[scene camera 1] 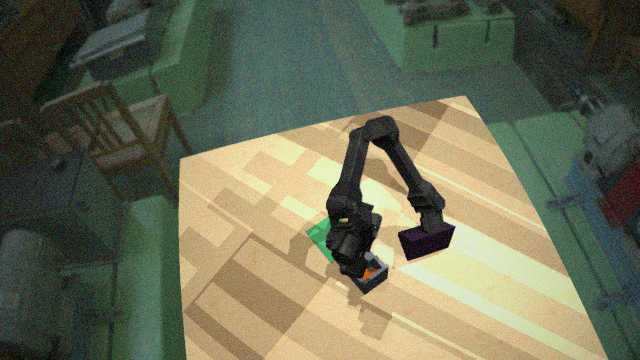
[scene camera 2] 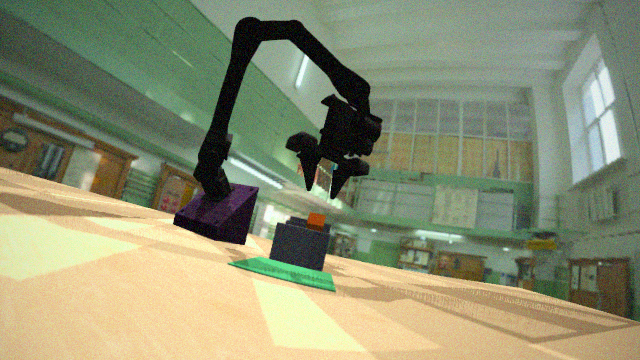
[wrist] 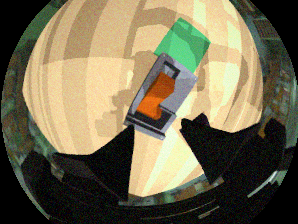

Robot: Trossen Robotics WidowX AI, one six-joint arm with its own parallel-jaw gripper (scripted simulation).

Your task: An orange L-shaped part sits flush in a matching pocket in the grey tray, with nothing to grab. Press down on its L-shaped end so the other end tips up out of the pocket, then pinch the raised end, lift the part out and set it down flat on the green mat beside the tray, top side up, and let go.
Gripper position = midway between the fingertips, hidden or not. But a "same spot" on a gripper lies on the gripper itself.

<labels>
My gripper shows in scene camera 1 (pixel 362 257), in scene camera 2 and in the wrist view. The same spot on my gripper: (wrist: pixel 103 176) is (scene camera 2: pixel 345 169).
</labels>
